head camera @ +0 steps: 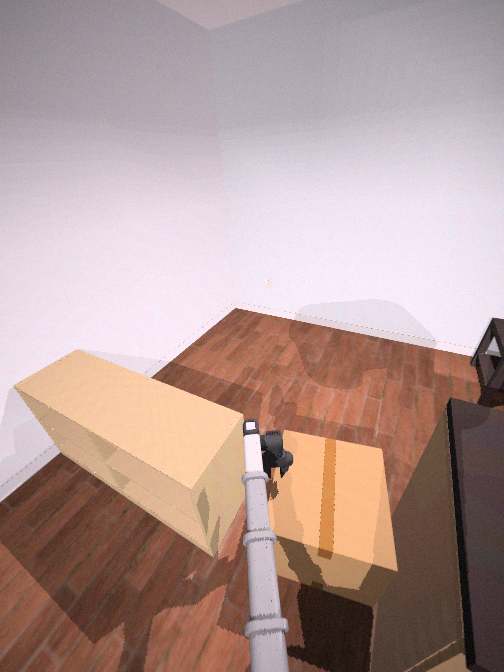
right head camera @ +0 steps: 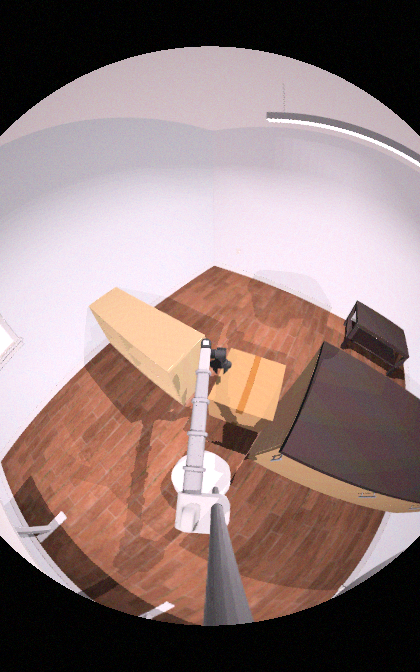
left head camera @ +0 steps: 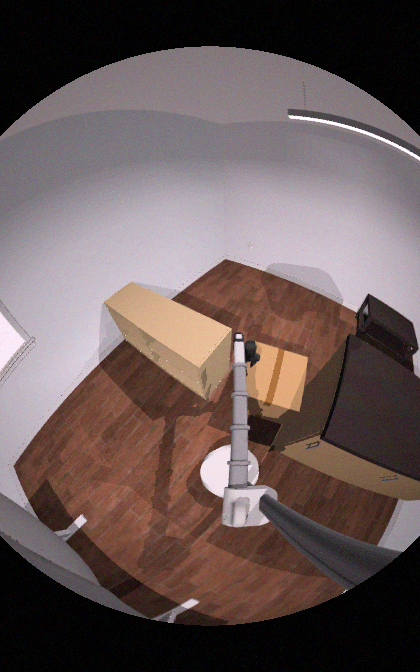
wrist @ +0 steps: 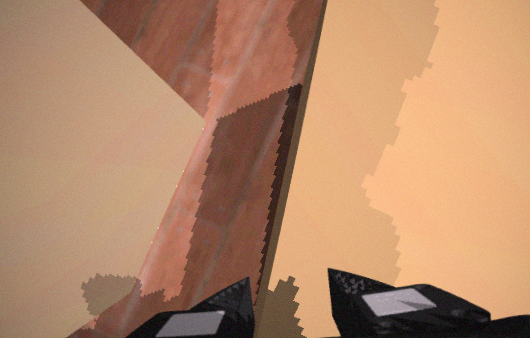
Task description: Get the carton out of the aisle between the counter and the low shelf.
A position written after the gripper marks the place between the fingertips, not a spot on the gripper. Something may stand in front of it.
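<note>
The gripper shows at (wrist: 290, 296). There's a carton (head camera: 330, 511), and that same carton shows at (right head camera: 246, 395), (left head camera: 275, 383) and (wrist: 401, 168). You'd also see a counter (head camera: 437, 605), with the counter showing again at (right head camera: 339, 429) and (left head camera: 351, 422). And there's a low shelf (head camera: 180, 457); look for the low shelf at (right head camera: 164, 349), (left head camera: 194, 349) and (wrist: 101, 142) too.
</note>
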